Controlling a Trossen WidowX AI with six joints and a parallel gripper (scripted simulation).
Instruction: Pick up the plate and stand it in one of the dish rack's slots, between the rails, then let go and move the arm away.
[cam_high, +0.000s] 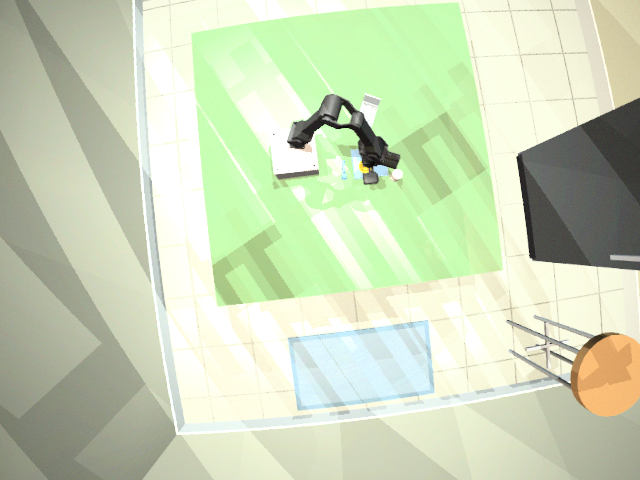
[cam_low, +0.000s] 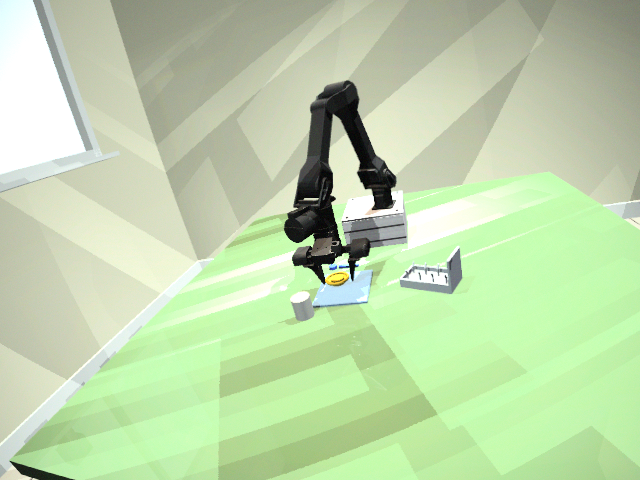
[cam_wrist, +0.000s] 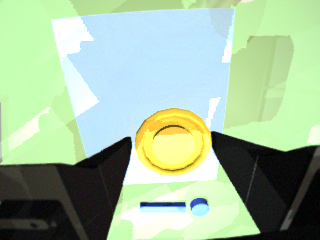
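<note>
The pale blue mat lies 20 mm to the left of my gripper tip and 20 mm ahead of it. Round my gripper tip: yellow plate: 10 mm above; dish rack: 230 mm to the left, 20 mm above.
</note>
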